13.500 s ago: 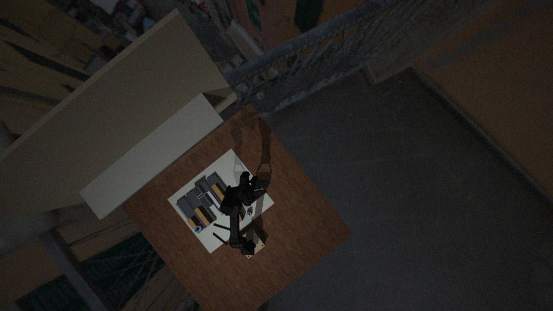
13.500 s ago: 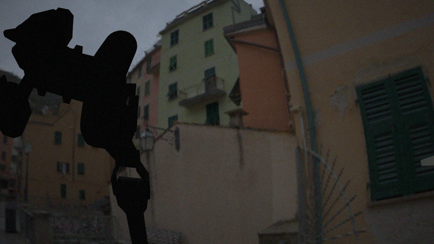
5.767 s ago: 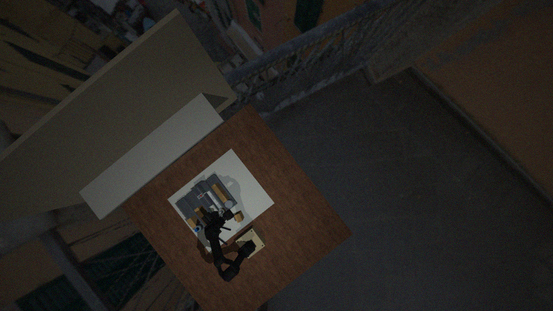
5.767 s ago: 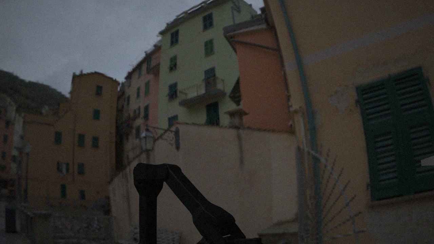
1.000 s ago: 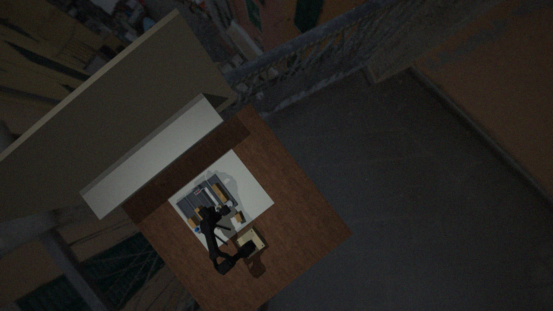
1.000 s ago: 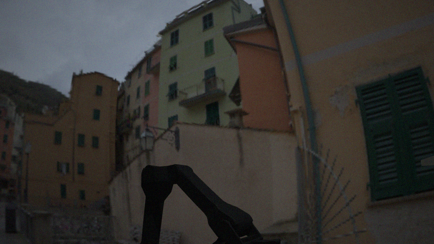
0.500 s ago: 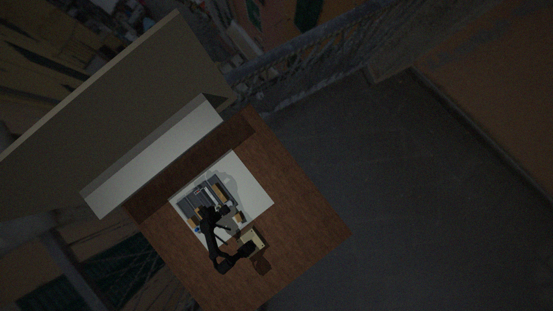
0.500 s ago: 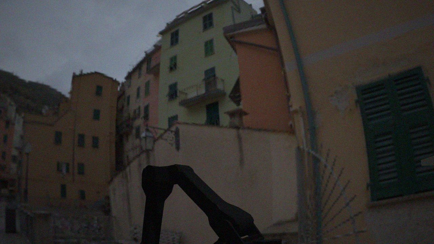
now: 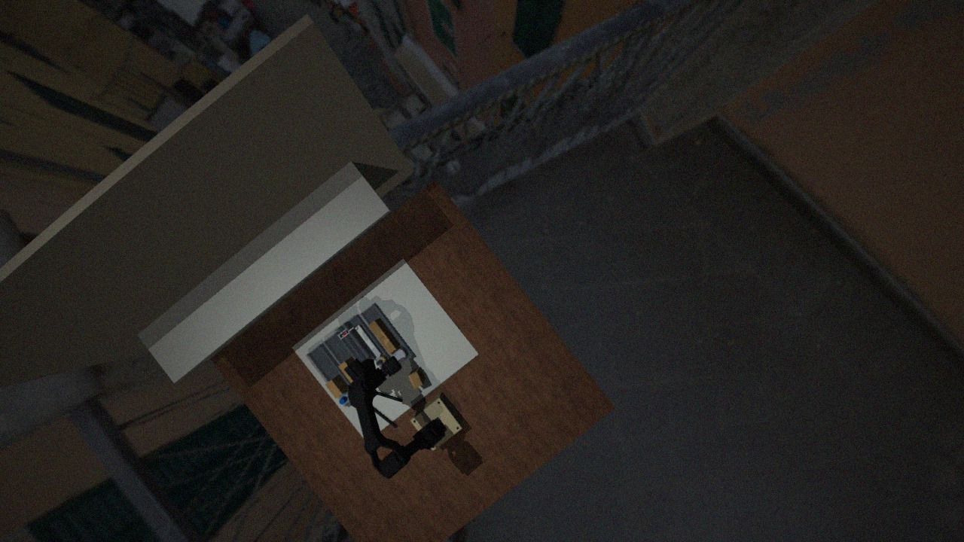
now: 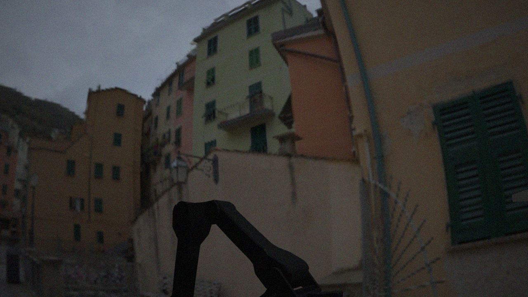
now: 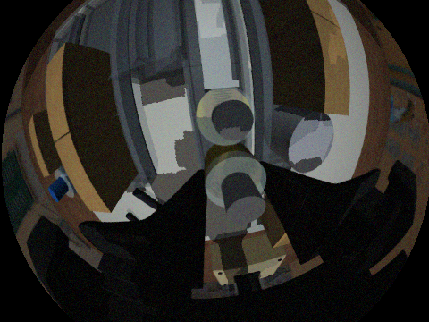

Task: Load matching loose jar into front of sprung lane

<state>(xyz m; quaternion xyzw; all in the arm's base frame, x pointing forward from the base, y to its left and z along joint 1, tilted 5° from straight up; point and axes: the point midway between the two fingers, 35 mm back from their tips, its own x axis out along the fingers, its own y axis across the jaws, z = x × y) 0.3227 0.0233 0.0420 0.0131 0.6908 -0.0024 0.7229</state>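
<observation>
My gripper tip is 80 mm to the left of the grey cylinder, 20 mm above it and 10 mm short of it. Also, from my gripper tip: pusher plate 150 mm ahead, 30 mm to the left; then tan box 110 mm behind, 80 mm to the right, 20 mm below; then grey rack 150 mm ahead, 30 mm below, 20 mm to the left.
</observation>
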